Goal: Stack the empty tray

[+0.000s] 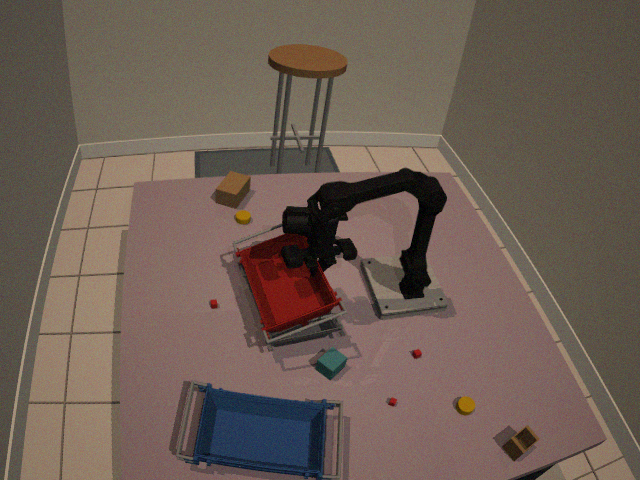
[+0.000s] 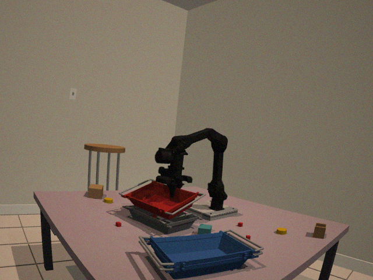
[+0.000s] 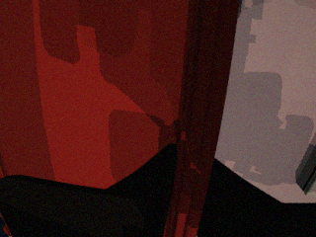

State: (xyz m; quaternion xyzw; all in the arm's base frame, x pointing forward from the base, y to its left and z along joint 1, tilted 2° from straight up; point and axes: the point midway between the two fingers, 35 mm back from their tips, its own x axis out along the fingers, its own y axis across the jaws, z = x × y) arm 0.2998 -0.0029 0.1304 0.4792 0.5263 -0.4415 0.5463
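Now: the red tray 8 cm ahead of my gripper tip, 1 cm to the left of it and 1 cm above it. Round my gripper tip: teal cube 1 cm behind, 22 cm to the left, 10 cm below; then small brown box 45 cm behind, 57 cm to the left, 11 cm below; then tan box 18 cm ahead, 51 cm to the right, 9 cm below.
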